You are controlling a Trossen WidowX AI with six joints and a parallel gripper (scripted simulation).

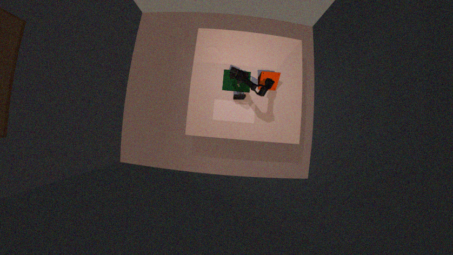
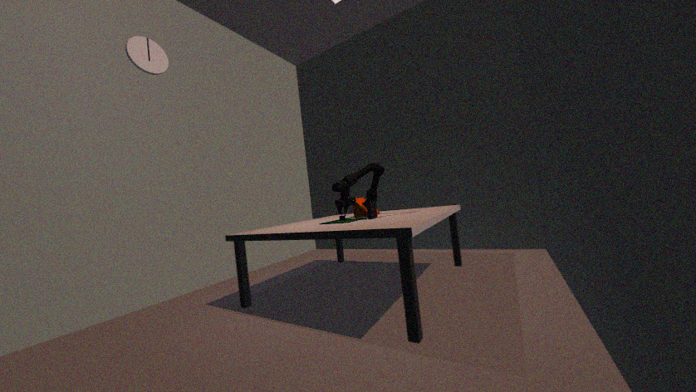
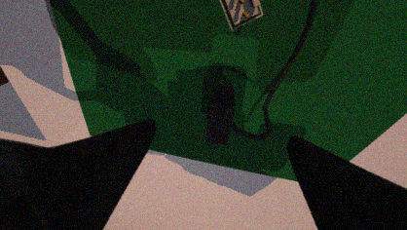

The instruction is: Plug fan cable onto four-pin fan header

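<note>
My gripper tip is now 3 cm above the dark fan plug and 1 cm to the left of it. From my gripper tip the other things lie so: fan 21 cm to the left, 4 cm behind, 1 cm above; green board 6 cm below, 3 cm to the left, 1 cm ahead; four-pin header 7 cm to the left, 5 cm below, 2 cm behind.
</note>
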